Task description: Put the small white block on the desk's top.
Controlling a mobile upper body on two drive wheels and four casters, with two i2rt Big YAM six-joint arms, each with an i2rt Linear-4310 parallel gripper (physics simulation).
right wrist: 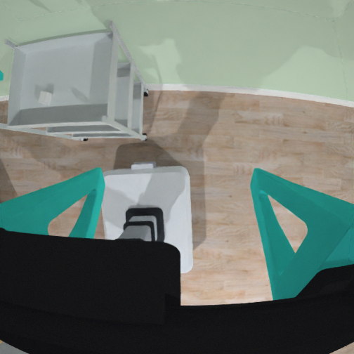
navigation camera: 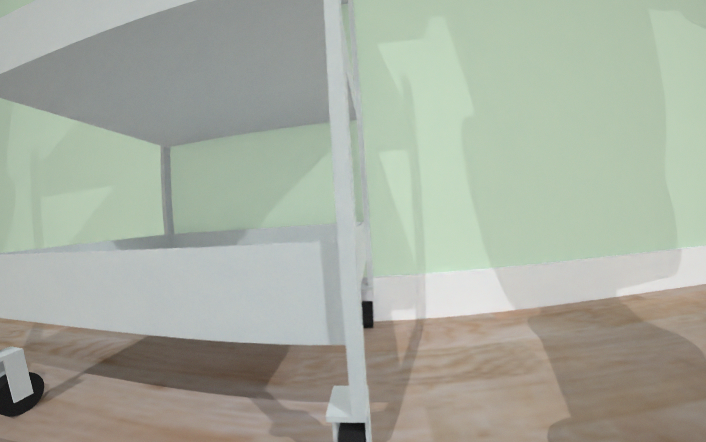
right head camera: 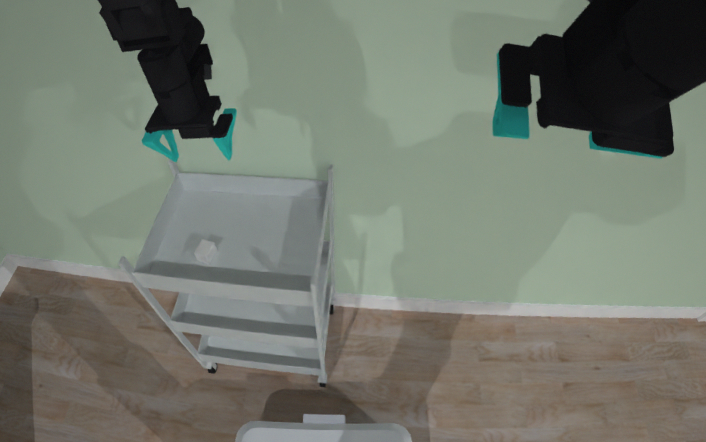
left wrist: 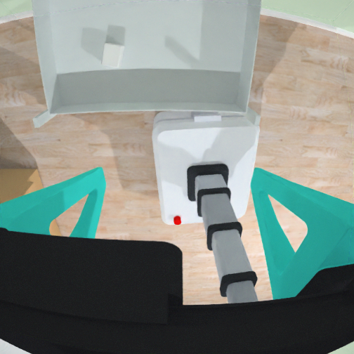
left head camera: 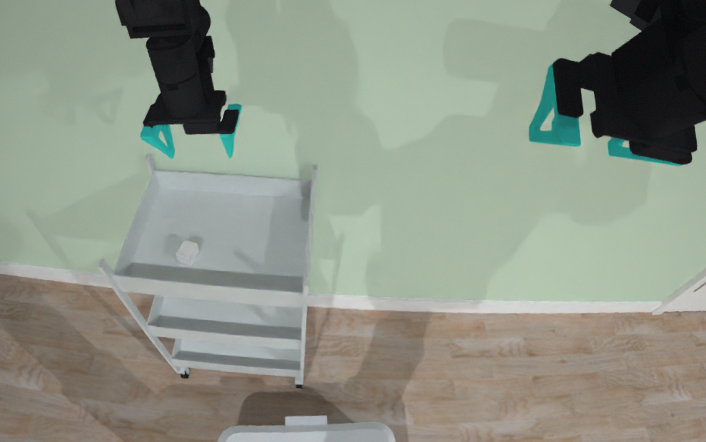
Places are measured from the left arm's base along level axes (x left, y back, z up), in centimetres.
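Pixels of known places: left gripper, fingertip midpoint: point(right head camera: 202, 158) point(left head camera: 201, 155); right gripper, fingertip midpoint: point(right head camera: 544, 135) point(left head camera: 571, 142).
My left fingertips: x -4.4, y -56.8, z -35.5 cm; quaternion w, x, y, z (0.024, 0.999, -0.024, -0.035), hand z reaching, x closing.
Behind a point stands the place of what it marks.
The small white block point(left head camera: 187, 252) @(z -71.4, x 6.0, y -62.8 cm) point(right head camera: 206, 250) @(z -71.4, x 5.7, y -63.1 cm) point(left wrist: 113, 54) point(right wrist: 45, 97) lies in the top tray of the white cart, toward the tray's near left part. My left gripper point(left head camera: 202, 156) @(z -35.5, x -4.4, y -56.8 cm) point(right head camera: 203, 158) @(z -35.5, x -4.4, y -56.8 cm) point(left wrist: 177, 175) is open and empty; in the head views it shows above the cart's far edge, apart from the block. My right gripper point(right wrist: 177, 176) is open and empty, far to the right of the cart; both head views show it at the upper right. The desk does not show for certain in these views.
The white three-tier cart point(left head camera: 208, 283) @(z -74.8, x 0.7, y -56.5 cm) point(right head camera: 224, 285) @(z -68.9, x -1.5, y -52.1 cm) point(left wrist: 150, 109) point(right wrist: 112, 80) point(navigation camera: 341, 208) @(z -119.0, x -21.6, y -49.6 cm) stands by the green wall. My white base point(left head camera: 307, 433) @(z -115.0, x -22.6, y -29.3 cm) point(right head camera: 323, 433) @(z -115.0, x -22.6, y -28.8 cm) point(left wrist: 172, 150) point(right wrist: 175, 200) is close in front of it. A tan wooden surface point(left wrist: 17, 182) shows at the left wrist view's left edge.
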